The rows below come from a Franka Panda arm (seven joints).
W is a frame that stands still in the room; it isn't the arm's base.
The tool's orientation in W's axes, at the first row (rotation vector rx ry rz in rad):
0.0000 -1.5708 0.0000
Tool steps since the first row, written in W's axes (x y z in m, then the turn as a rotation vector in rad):
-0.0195 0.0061 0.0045 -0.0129 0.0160 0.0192
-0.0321 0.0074 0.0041 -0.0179 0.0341 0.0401
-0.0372 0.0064 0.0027 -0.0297 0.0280 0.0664
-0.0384 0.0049 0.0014 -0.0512 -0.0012 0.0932
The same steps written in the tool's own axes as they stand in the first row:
0.0045 0.0061 0.0195 0.0192 0.0160 0.0129
0.0041 0.0074 0.0321 0.0401 0.0341 0.0179
0.0027 0.0064 0.0372 0.0664 0.0280 0.0297
0.0014 0.0049 0.0384 0.0932 -0.0012 0.0512

